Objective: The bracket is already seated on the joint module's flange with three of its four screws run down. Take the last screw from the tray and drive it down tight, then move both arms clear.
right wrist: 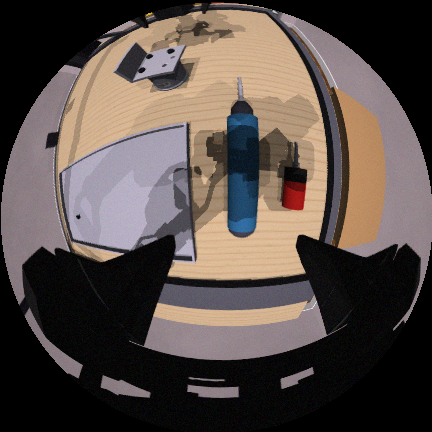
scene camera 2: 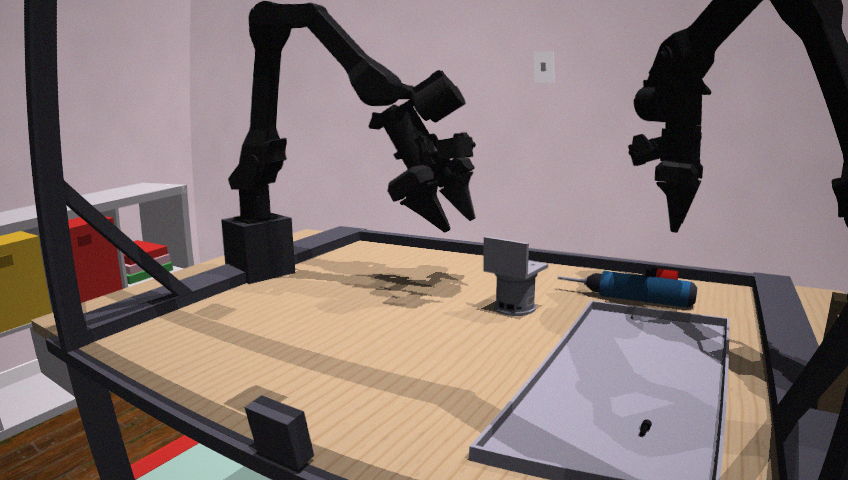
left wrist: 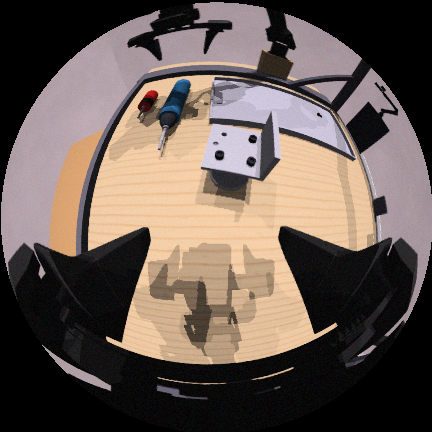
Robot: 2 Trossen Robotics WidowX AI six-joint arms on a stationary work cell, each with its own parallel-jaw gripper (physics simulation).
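Where they show: left gripper, fingertip midpoint: (scene camera 2: pixel 460 225) (left wrist: pixel 215 233); right gripper, fingertip midpoint: (right wrist: pixel 238 241) (scene camera 2: pixel 677 227) (left wrist: pixel 181 55); left arm's base, origin of the base link: (scene camera 2: pixel 255 218); right arm's base, origin of the base link: (left wrist: pixel 276 54).
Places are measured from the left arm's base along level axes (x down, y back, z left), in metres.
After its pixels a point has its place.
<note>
The last screw (scene camera 2: pixel 645 427) @[z -0.029, x 0.092, y -0.769 m] (left wrist: pixel 319 115) @[z -0.029, x 0.096, y -0.766 m] (right wrist: pixel 78 216) @[z -0.022, x 0.095, y -0.766 m], small and black, lies in the grey tray (scene camera 2: pixel 684 368) @[z 0.131, x 0.099, y -0.747 m] (left wrist: pixel 295 120) @[z 0.065, x 0.099, y -0.654 m] (right wrist: pixel 125 175) @[z 0.149, x 0.099, y -0.641 m]. The L-shaped bracket (scene camera 2: pixel 505 256) @[z 0.143, x 0.015, y -0.454 m] (left wrist: pixel 235 145) @[z 0.179, x 0.036, y -0.449 m] (right wrist: pixel 156 66) @[z 0.186, x 0.037, y -0.465 m] sits on the grey joint module (scene camera 2: pixel 515 293) @[z 0.155, x 0.069, y -0.465 m] (left wrist: pixel 229 182) @[z 0.173, x 0.080, y -0.420 m] (right wrist: pixel 169 81) @[z 0.193, x 0.080, y -0.472 m]. Three black screw heads show in its plate; one corner hole is bare. A blue driver (scene camera 2: pixel 648 291) @[z 0.318, x 0.079, y -0.607 m] (left wrist: pixel 176 100) @[z 0.315, x 0.065, y -0.560 m] (right wrist: pixel 243 200) @[z 0.344, x 0.062, y -0.627 m] lies beyond the tray. My right gripper (scene camera 2: pixel 674 230) @[z 0.336, x -0.024, y -0.640 m] (left wrist: pixel 181 55) @[z 0.336, x -0.024, y -0.640 m] (right wrist: pixel 238 241) @[z 0.336, x -0.024, y -0.640 m] is open and empty, high above the driver. My left gripper (scene camera 2: pixel 460 224) @[z 0.173, x -0.008, y -0.343 m] (left wrist: pixel 215 233) @[z 0.173, x -0.008, y -0.343 m] is open and empty above the table, left of the bracket in the scene view.
A smaller red and black driver (scene camera 2: pixel 667 274) @[z 0.405, x 0.073, y -0.604 m] (left wrist: pixel 148 100) @[z 0.395, x 0.074, y -0.574 m] (right wrist: pixel 295 195) @[z 0.411, x 0.069, y -0.601 m] lies beside the blue one, near the table's raised dark edge. A dark block (scene camera 2: pixel 279 431) @[z -0.290, x 0.059, y -0.567 m] stands at the near edge. A dark frame post (scene camera 2: pixel 44 148) @[z -0.402, x -0.178, y -0.151 m] rises at the left of the scene view.
</note>
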